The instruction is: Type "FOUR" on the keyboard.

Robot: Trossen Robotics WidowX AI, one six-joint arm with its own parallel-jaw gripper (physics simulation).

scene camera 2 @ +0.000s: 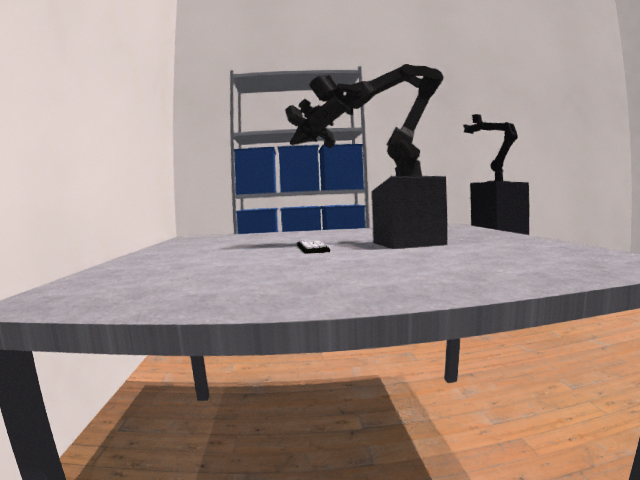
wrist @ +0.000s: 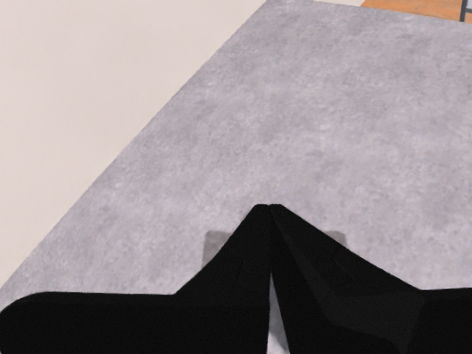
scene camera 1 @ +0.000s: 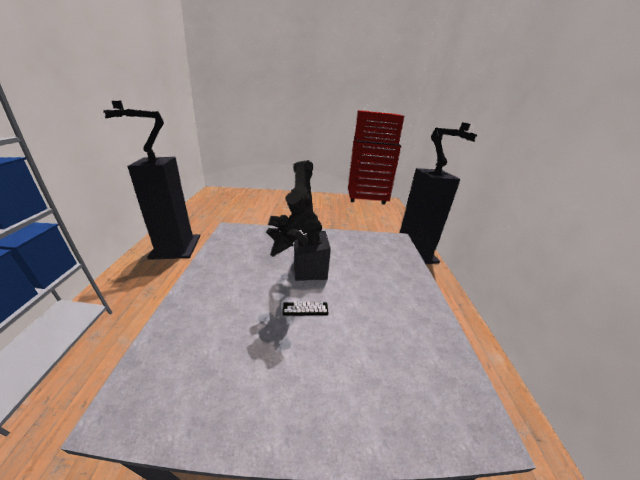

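Seen in the pictures: gripper, fingertip midpoint: [scene camera 2: 290, 144] [wrist: 267, 217] [scene camera 1: 271, 255]; arm's base at its link origin: [scene camera 2: 410, 182] [scene camera 1: 314, 241].
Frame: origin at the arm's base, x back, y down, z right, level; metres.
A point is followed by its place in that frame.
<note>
A small keyboard [scene camera 1: 305, 308] @[x -0.277, y 0.159, z 0.070 m] [scene camera 2: 313, 246] @[x -0.286, y 0.158, z -0.011 m] with a black case and white keys lies flat on the grey table [scene camera 1: 361, 372] @[x -0.576, y 0.174, z -0.086 m] [scene camera 2: 258, 289] @[x -0.466, y 0.173, z -0.395 m] [wrist: 310, 115] @[x -0.471, y 0.173, z 0.464 m], in front of the arm's base block. It does not show in the wrist view. My gripper [scene camera 1: 272, 253] @[x -0.295, y -0.132, z 0.197 m] [scene camera 2: 293, 142] @[x -0.295, y -0.132, z 0.197 m] [wrist: 267, 217] @[x -0.295, y -0.132, z 0.197 m] is shut and empty, its fingertips meeting in the wrist view. It hangs high above the table, pointing obliquely down, well above the keyboard and to its left in scene camera 1. Single keys are too small to read.
The arm stands on a black block [scene camera 1: 311, 260] @[x -0.084, y 0.053, z 0.023 m] [scene camera 2: 413, 211] @[x -0.028, y 0.078, z -0.065 m] at the table's back. Two other arms stand on black pedestals [scene camera 1: 160, 206] [scene camera 1: 431, 206] beyond the table. A red tool cabinet [scene camera 1: 376, 155] and a shelf unit with blue bins [scene camera 2: 298, 169] stand by the walls.
</note>
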